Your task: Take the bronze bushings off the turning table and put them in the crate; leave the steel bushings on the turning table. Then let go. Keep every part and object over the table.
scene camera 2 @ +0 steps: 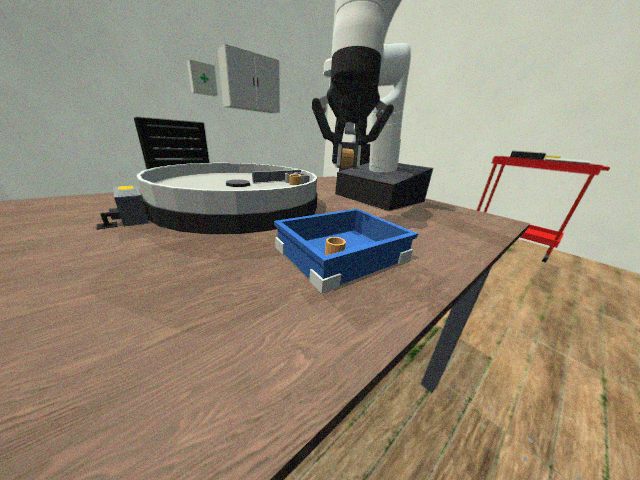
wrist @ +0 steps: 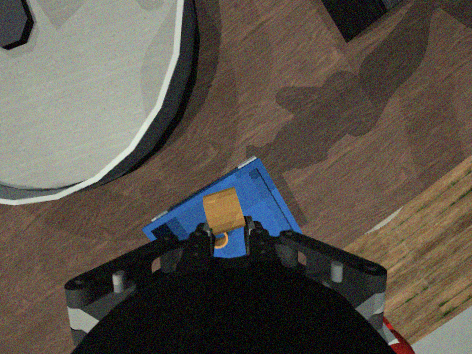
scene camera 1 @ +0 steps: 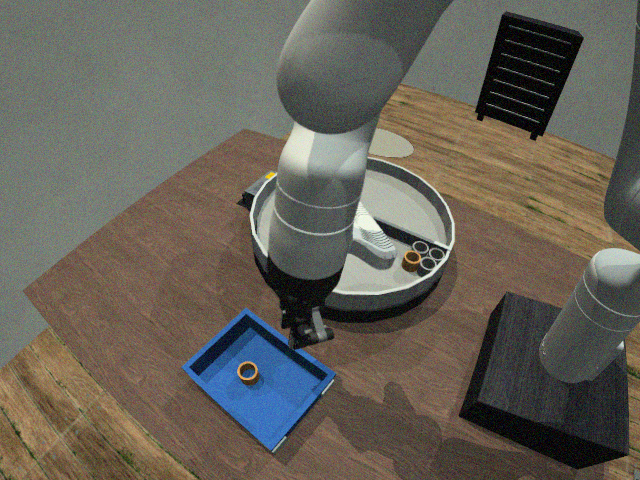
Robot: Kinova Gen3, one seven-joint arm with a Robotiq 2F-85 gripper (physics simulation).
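Places are measured from the arm's base along level axes (x ahead, y left, z up), in millimetres.
Where they show: gripper, fingertip midpoint: [scene camera 2: 346, 168] [wrist: 229, 227] [scene camera 1: 292, 335]; arm's base at its link origin: [scene camera 2: 382, 169] [scene camera 1: 565, 357].
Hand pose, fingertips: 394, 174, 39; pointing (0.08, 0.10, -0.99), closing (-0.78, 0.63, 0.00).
Note:
Things, the pixels of their centre, and the offset from my fingertips, as dx, dy, dz. "pt": a spot on its surface instead.
- blue crate at the middle of its body: [wrist: 227, 229] [scene camera 1: 258, 378] [scene camera 2: 343, 240] +40, +44, -111
- second bronze bushing at the middle of its body: [scene camera 1: 248, 373] [wrist: 218, 234] [scene camera 2: 335, 247] +60, +45, -119
- third bronze bushing at the middle of its body: [scene camera 1: 411, 261] [scene camera 2: 295, 179] -90, -269, -71
- steel bushing at the middle of its body: [scene camera 1: 426, 267] -122, -268, -71
- dark divider at a spot on its surface: [scene camera 1: 395, 230] [scene camera 2: 270, 174] pt -37, -319, -59
- dark box with a yellow top, surface spot: [scene camera 1: 256, 187] [scene camera 2: 124, 193] pt +295, -312, -78
My gripper [scene camera 2: 348, 159] [wrist: 229, 227] is shut on a bronze bushing [scene camera 2: 347, 158] [wrist: 224, 210] and holds it above the blue crate [scene camera 1: 227, 405] [scene camera 2: 361, 264] [wrist: 280, 212]. In scene camera 1 the fingers show near the crate's edge and the held bushing is hidden. A second bronze bushing [scene camera 1: 248, 373] [scene camera 2: 335, 245] [wrist: 221, 241] stands in the crate. A third bronze bushing [scene camera 1: 411, 260] [scene camera 2: 295, 179] stands on the turning table [scene camera 1: 372, 301] [scene camera 2: 222, 198] [wrist: 90, 125]. Beside it are several steel bushings, one of them a steel bushing [scene camera 1: 428, 264] near the rim.
A dark divider [scene camera 1: 395, 230] [scene camera 2: 268, 176] stands on the turning table beside the bushings. A dark box with a yellow top [scene camera 1: 256, 187] [scene camera 2: 129, 204] sits against the turning table. The black robot base block [scene camera 1: 537, 392] [scene camera 2: 385, 186] stands on the table. The table's edge runs near the crate.

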